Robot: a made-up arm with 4 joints.
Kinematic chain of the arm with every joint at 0, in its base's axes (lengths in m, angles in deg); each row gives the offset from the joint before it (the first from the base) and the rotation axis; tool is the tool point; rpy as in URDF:
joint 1: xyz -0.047 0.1 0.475 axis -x
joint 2: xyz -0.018 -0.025 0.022 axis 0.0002 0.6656 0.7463
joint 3: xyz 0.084 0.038 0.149 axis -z
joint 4: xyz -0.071 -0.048 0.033 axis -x
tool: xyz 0.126 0.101 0.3 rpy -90 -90 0
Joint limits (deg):
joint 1: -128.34..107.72
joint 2: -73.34..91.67
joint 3: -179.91..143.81
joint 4: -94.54..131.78
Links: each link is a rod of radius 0.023 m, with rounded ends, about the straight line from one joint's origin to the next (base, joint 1, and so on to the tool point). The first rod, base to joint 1, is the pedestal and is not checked.
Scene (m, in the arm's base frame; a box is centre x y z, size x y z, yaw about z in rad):
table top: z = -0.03
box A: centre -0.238 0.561 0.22 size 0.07 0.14 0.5 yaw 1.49
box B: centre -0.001 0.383 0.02 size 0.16 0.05 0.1 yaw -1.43
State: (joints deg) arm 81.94 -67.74 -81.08 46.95
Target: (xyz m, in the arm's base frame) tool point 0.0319 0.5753 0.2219
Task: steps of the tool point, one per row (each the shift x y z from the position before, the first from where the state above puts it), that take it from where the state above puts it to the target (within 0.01 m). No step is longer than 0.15 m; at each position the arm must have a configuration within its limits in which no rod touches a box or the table.
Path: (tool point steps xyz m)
1: -0.0188 0.0377 0.0572
2: -0.0097 0.0302 0.0654
3: 0.0003 0.0206 0.0708
4: 0.0104 0.0096 0.0727
5: 0.0202 -0.0017 0.0706
6: 0.0290 -0.0122 0.0650
7: 0.0325 0.0714 -0.0214
8: 0.0426 0.0671 -0.0580
9: 0.0490 0.0468 -0.0941
10: 0.0510 0.0104 -0.1221
11: 0.0485 -0.0382 -0.1334

